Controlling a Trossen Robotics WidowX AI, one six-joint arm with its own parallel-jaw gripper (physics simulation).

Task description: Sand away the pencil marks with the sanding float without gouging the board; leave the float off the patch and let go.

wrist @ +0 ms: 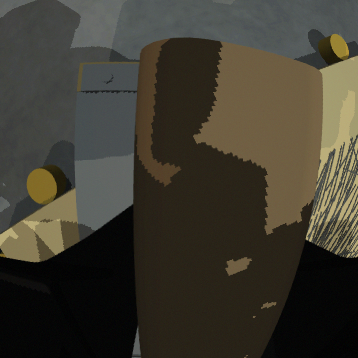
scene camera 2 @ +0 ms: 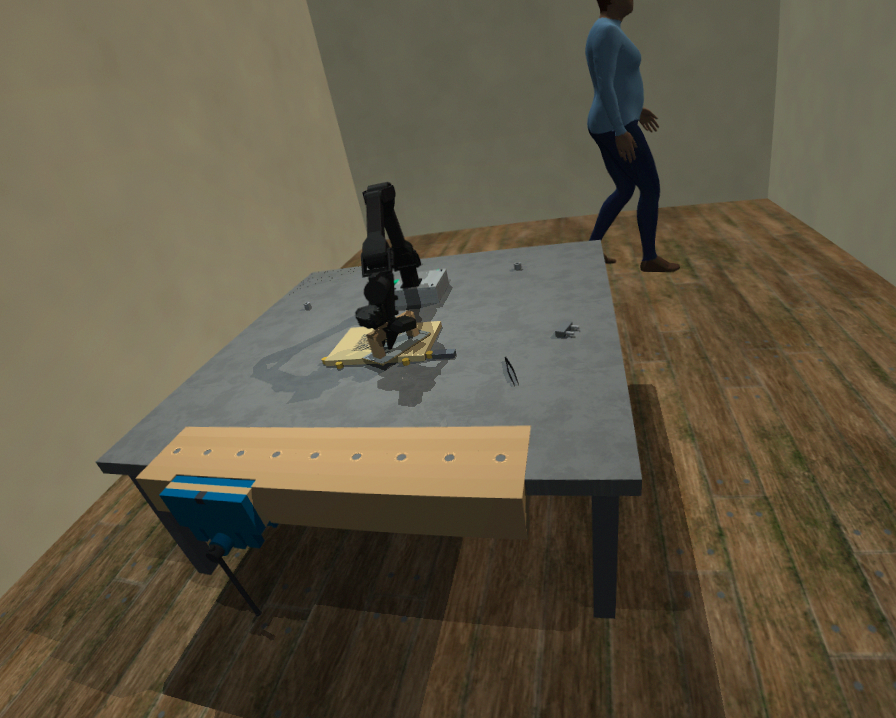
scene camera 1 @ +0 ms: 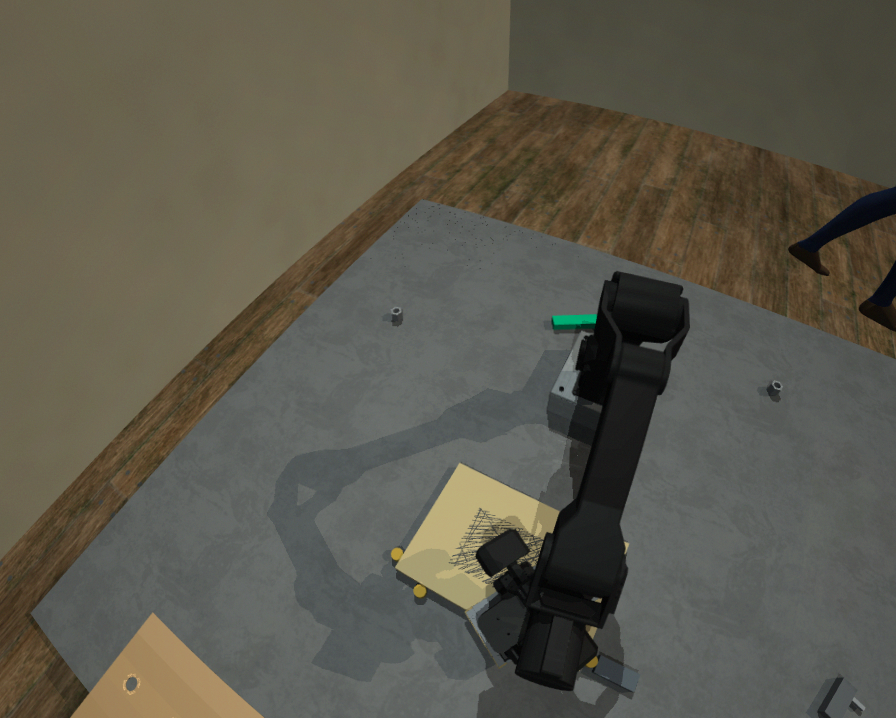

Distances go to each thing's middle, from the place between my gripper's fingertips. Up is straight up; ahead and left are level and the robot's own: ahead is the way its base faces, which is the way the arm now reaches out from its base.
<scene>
Right now my hand is 7 cm past the pale board [scene camera 1: 426,560], 3 cm to the left of it and 7 cm above it.
</scene>
